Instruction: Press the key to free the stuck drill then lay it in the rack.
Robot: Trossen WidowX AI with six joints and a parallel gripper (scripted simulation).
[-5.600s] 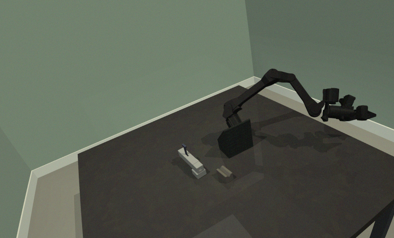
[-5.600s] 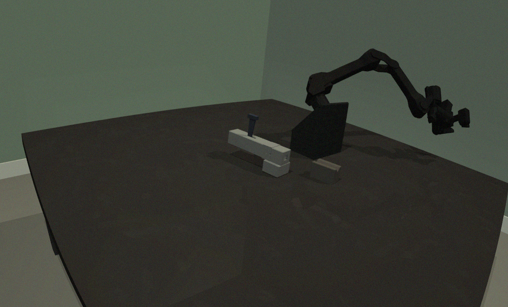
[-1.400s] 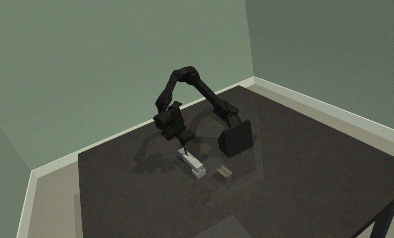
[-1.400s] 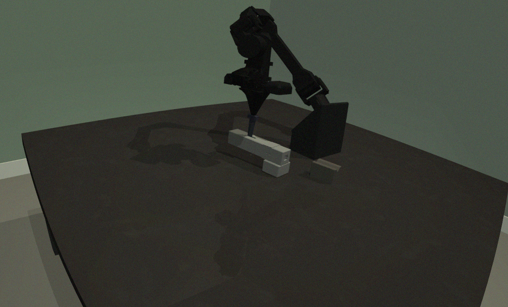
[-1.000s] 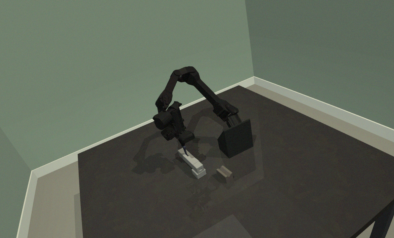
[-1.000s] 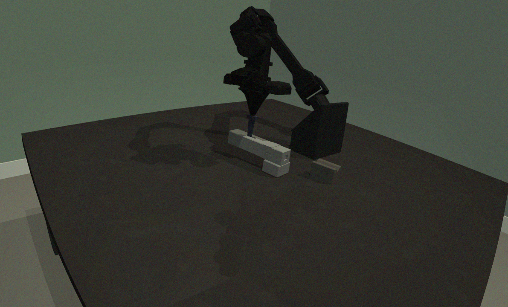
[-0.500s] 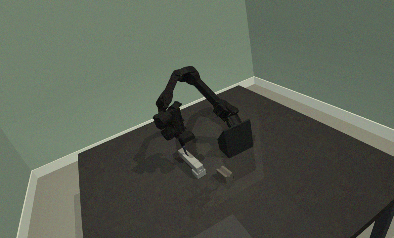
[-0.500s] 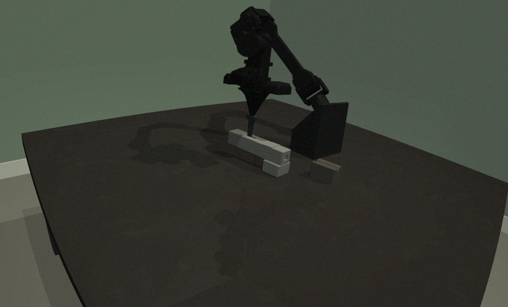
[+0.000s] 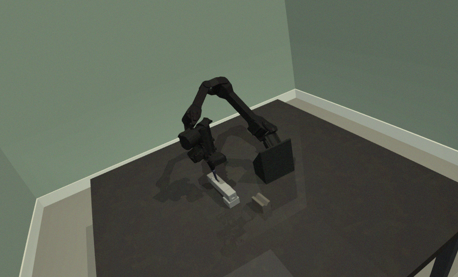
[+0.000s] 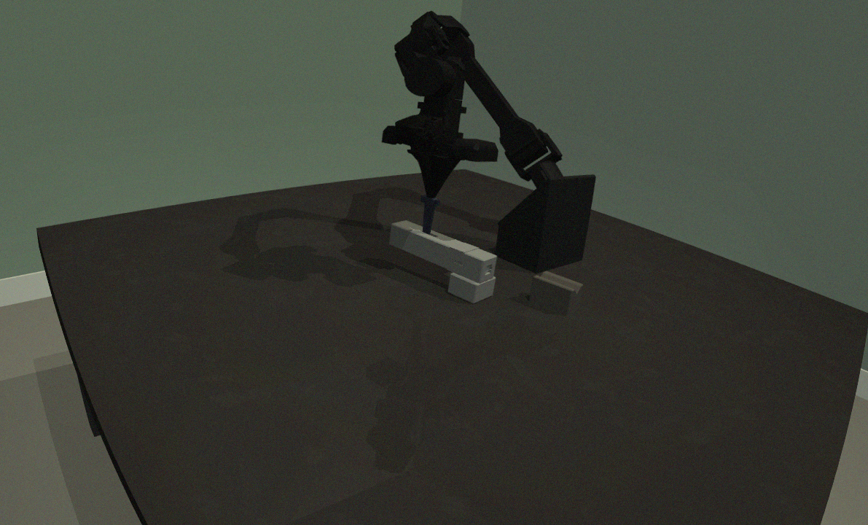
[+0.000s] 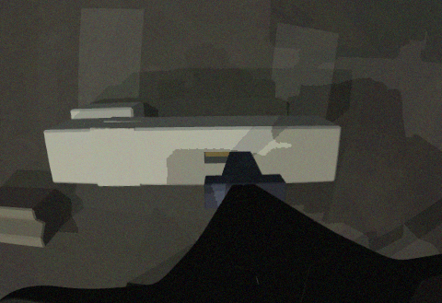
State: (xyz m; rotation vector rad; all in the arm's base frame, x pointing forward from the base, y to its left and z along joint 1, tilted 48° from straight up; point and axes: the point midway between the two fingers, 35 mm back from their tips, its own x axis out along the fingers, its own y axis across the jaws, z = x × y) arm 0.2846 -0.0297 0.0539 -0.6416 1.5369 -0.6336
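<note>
Right now the dark blue t-shaped peg is 30 mm below my gripper tip. Round my gripper tip: rack block: 190 mm to the left, 110 mm below, 90 mm behind; then pale housing: 90 mm below, 30 mm to the left, 10 mm behind.
</note>
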